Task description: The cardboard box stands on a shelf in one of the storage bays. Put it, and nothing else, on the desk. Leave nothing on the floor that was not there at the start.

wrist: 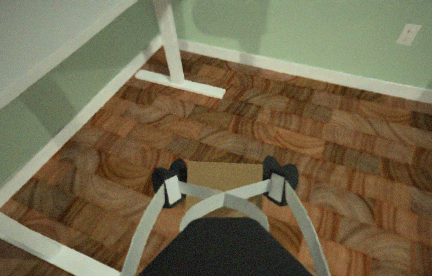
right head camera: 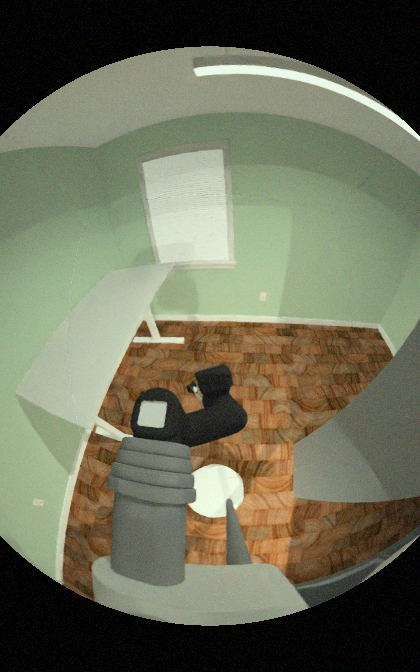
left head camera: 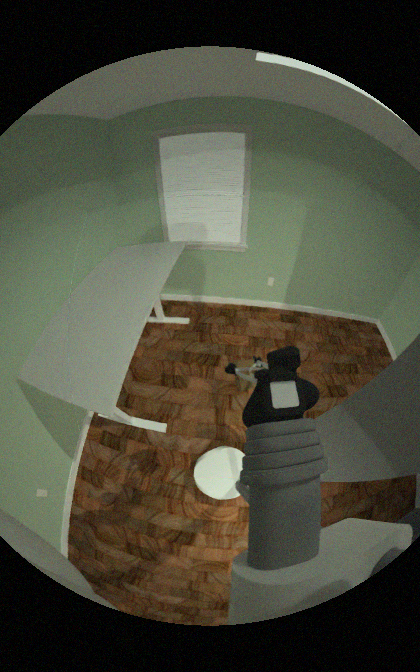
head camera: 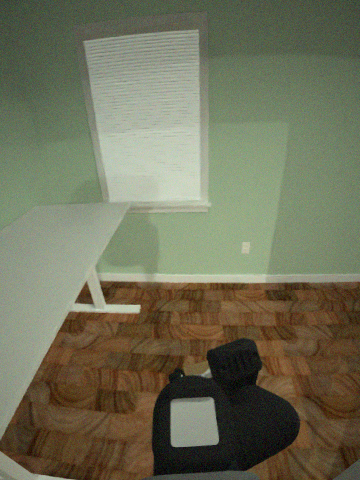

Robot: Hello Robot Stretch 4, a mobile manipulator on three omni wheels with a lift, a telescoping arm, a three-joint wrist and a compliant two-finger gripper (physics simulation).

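Frame: origin at the robot's base, x ahead, y left, z up, level; millimetres.
Seen in the pictures: gripper, fingertip midpoint: (wrist: 224, 172) (head camera: 194, 368).
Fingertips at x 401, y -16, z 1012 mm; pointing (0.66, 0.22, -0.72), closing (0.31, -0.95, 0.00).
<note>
Offsets run from my fingertips to a thing's top centre. "*": to the spot under its first point. Level surfaces: height alone.
The cardboard box {dx -39, dy -10, dz +39 mm} (wrist: 225, 172) (head camera: 196, 368) is brown and sits between the two fingertips in the wrist view, with its lower part hidden behind the finger straps and the black gripper body. My gripper (wrist: 224, 172) (left head camera: 244, 365) is shut on it, with one black pad at each side, and holds it above the floor. The desk {dz -90 mm} (head camera: 55, 255) (left head camera: 105, 320) (right head camera: 90, 335) (wrist: 40, 35) has a pale top and white legs. It stands to the left of the gripper in the head views, and its top bears no objects in view. The gripper and box are apart from the desk.
A large grey storage unit (left head camera: 350, 440) (right head camera: 345, 465) stands close on the right. White desk feet (head camera: 112, 309) (wrist: 190, 87) rest on the wooden floor {dz -1040 mm} (head camera: 200, 320). A window {* dx +1563, dy +175, dz +469 mm} (head camera: 150, 115) and green wall (head camera: 250, 165) are ahead. My round white base part (left head camera: 217, 472) (right head camera: 215, 487) shows below the arm.
</note>
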